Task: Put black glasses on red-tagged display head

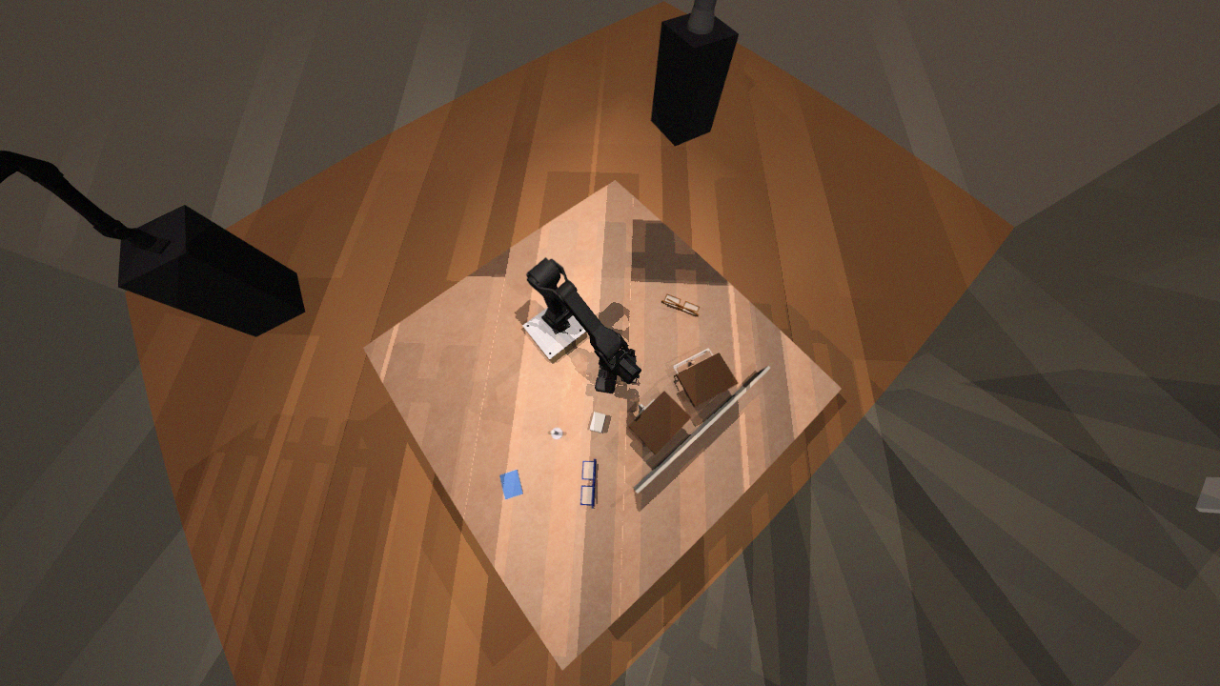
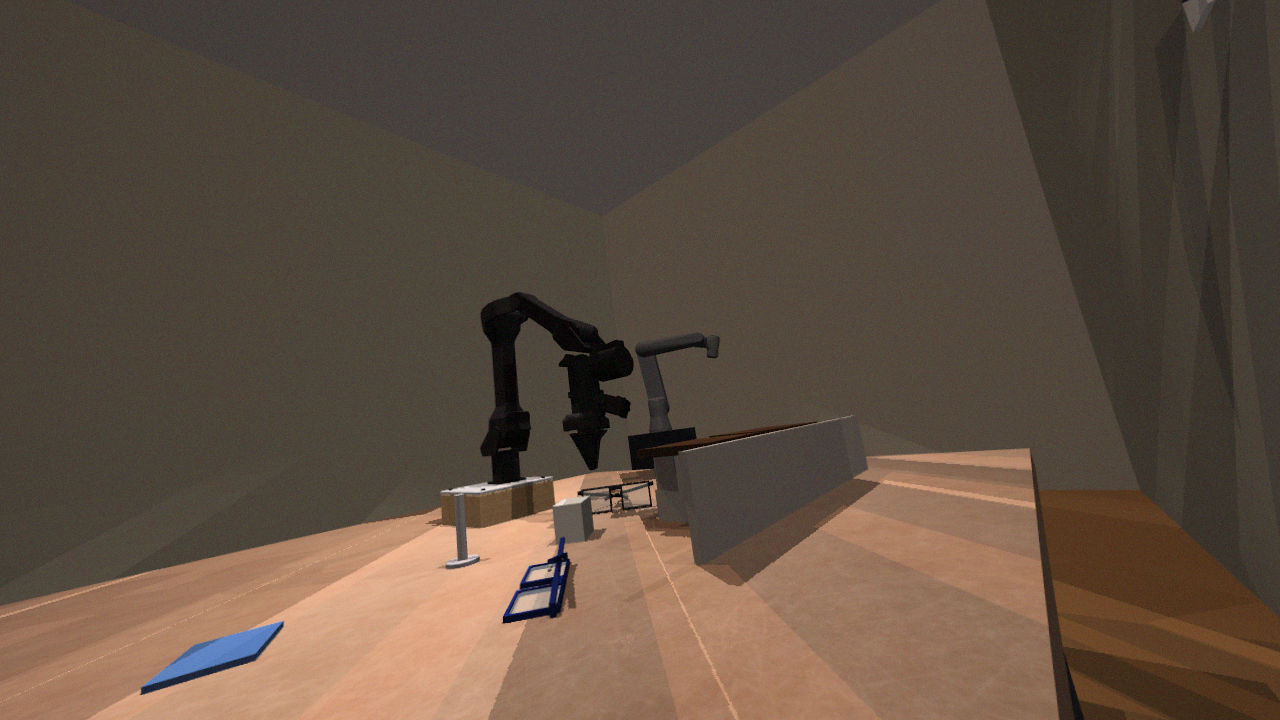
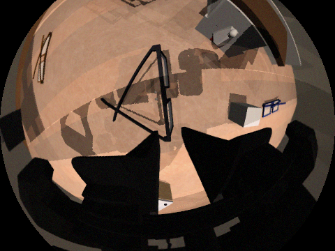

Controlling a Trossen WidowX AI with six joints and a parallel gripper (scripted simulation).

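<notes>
Now: the grey post 26 cm to the right of my gripper tip, 9 cm ahead of it and 5 cm below it. From my gripper tip the other things lie so: white cube 13 cm ahead, 12 cm to the right, 5 cm below; long grey panel 32 cm ahead, 17 cm to the left, 2 cm below; grey display head 21 cm ahead, 4 cm to the left, 2 cm below.
</notes>
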